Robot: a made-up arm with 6 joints.
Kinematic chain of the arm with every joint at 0, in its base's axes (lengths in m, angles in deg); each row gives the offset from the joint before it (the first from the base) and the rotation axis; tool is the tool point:
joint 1: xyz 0 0 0.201 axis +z
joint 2: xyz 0 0.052 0 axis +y
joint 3: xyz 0 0 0.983 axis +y
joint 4: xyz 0 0 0.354 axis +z
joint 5: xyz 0 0 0 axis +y
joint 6: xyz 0 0 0.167 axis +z
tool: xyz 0 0 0
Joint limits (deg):
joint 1: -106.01..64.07
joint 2: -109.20..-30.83
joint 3: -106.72..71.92
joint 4: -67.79..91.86
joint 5: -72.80..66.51
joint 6: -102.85..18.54
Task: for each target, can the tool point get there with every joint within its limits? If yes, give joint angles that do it. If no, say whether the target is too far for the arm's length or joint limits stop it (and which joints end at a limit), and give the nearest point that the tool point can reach.
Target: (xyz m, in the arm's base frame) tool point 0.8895 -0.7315 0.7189
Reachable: no: joint limits stop it (at a limit: joint 1, joint 2, joint 3, joint 5) | nearest point -0.2337 -0.7076 0.7132 | short by 1.123 m
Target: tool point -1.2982 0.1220 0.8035
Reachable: yes | joints -5.25 -70.52 32.57 20.97 -55.50 -91.88
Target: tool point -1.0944 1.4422 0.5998
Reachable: no: too far | nearest point -0.8885 1.1708 0.5248 | short by 0.349 m
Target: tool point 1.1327 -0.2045 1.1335
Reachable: no: joint limits stop it (at a limit: joint 1, joint 2, joint 3, joint 5) | nearest point 0.2500 0.1397 1.3410 | short by 0.970 m
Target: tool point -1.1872 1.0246 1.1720
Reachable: no: too far | nearest point -0.9687 0.8360 0.9933 | short by 0.339 m
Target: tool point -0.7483 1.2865 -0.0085
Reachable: yes | joints -57.34 -99.38 6.56 -27.33 -9.24 -13.26
